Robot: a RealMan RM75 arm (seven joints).
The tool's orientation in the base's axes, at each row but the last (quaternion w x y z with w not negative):
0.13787 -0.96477 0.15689 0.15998
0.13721 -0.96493 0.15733 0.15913
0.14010 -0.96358 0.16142 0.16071
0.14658 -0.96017 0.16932 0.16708
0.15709 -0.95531 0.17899 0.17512
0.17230 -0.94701 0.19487 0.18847
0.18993 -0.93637 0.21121 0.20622
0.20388 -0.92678 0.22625 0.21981
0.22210 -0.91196 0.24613 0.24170
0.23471 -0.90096 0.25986 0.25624
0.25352 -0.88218 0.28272 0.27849
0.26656 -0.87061 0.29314 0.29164
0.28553 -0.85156 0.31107 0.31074
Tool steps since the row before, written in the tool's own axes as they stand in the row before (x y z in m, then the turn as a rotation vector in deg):
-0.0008 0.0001 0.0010 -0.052 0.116 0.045
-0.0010 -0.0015 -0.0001 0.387 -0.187 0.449
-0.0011 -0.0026 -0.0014 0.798 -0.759 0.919
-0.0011 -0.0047 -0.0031 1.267 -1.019 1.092
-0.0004 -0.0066 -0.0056 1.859 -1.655 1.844
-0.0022 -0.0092 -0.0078 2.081 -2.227 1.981
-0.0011 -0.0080 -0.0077 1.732 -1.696 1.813
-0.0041 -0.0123 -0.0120 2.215 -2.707 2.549
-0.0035 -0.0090 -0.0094 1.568 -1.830 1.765
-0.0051 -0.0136 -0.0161 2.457 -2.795 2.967
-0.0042 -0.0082 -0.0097 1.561 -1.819 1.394
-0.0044 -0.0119 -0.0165 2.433 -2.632 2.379
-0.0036 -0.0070 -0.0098 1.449 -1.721 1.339
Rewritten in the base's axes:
-0.0010 0.0004 -0.0007 -0.099 -0.078 -0.048
-0.0004 0.0016 0.0008 0.295 0.211 -0.505
0.0003 0.0022 0.0022 0.742 0.773 -0.953
0.0016 0.0035 0.0043 1.209 0.936 -1.224
0.0038 0.0039 0.0067 1.770 1.603 -1.973
0.0044 0.0055 0.0100 2.168 2.085 -2.042
0.0052 0.0036 0.0092 1.679 1.676 -1.880
0.0068 0.0056 0.0153 2.349 2.691 -2.444
0.0055 0.0033 0.0119 1.628 1.817 -1.724
0.0097 0.0031 0.0191 2.439 2.905 -2.875
0.0057 0.0015 0.0120 1.748 1.579 -1.462
0.0108 -0.0008 0.0178 2.517 2.453 -2.480
0.0062 -0.0009 0.0109 1.635 1.507 -1.382

